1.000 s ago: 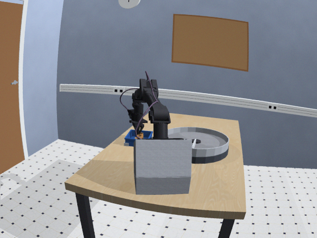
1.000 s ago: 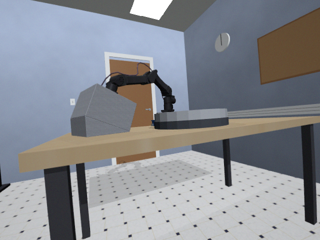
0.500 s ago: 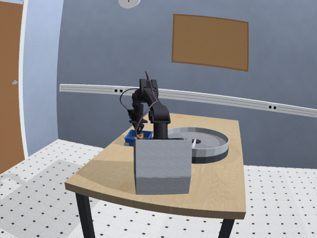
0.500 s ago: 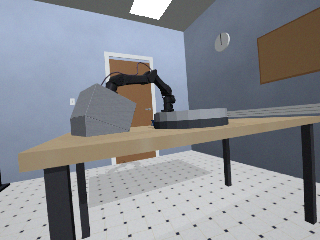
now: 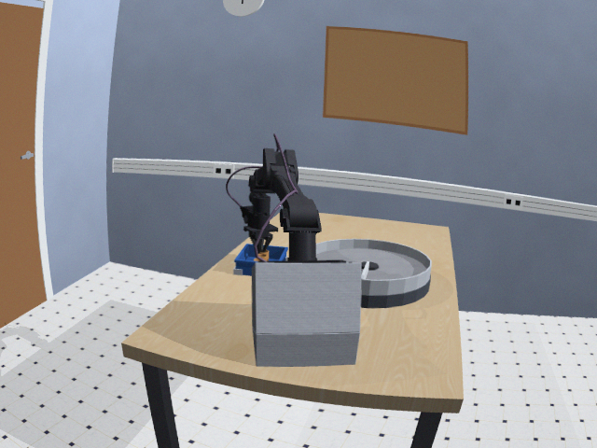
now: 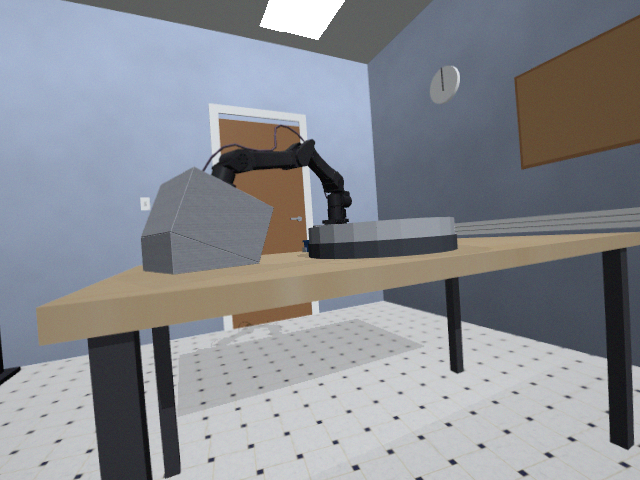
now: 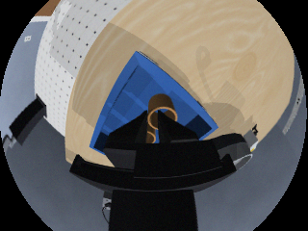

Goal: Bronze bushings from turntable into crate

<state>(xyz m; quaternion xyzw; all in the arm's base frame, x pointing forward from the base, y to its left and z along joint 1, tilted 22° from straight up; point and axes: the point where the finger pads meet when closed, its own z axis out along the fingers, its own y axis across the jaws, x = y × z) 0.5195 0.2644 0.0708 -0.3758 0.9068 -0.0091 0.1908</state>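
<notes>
My gripper is now 40 mm past the blue crate, 20 mm to the left of it and 10 mm above it. Also, from my hand: grey turntable 380 mm to the right, 50 mm behind, 20 mm above.
</notes>
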